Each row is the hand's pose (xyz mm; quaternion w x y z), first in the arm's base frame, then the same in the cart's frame.
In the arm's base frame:
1: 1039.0 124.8 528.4 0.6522 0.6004 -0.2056 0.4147
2: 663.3 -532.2 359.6 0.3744 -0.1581 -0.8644 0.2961
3: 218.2 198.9 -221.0 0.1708 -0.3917 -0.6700 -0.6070
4: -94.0 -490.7 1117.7 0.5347 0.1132 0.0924 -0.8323
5: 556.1 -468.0 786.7 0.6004 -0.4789 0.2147 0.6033
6: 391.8 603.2 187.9 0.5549 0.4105 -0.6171 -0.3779
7: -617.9 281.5 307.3 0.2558 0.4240 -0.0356 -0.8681
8: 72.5 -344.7 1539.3 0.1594 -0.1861 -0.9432 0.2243
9: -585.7 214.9 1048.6 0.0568 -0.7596 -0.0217 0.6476
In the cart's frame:
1: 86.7 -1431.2 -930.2 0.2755 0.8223 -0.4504 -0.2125
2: -633.9 -1207.2 -1108.7 0.6538 -0.1197 -0.6212 -0.4151
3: -300.0 -530.0 -401.9 0.2914 -0.5406 0.0891 -0.7841
4: -1173.6 -1795.6 -392.8 0.0218 -0.2383 -0.6468 0.7242
5: -701.9 -1602.1 -915.1 0.8589 0.2521 0.0914 0.4362
6: 72.3 -954.8 -197.7 0.1383 0.3058 -0.2080 -0.9187
7: -833.2 -876.4 360.0 0.3808 -0.2276 -0.4069 0.7985
8: -1003.2 -2238.2 -349.3 0.5177 -0.3124 -0.6714 -0.4285
9: -946.2 -1610.4 418.7 0.7296 -0.3385 -0.1219 0.5816

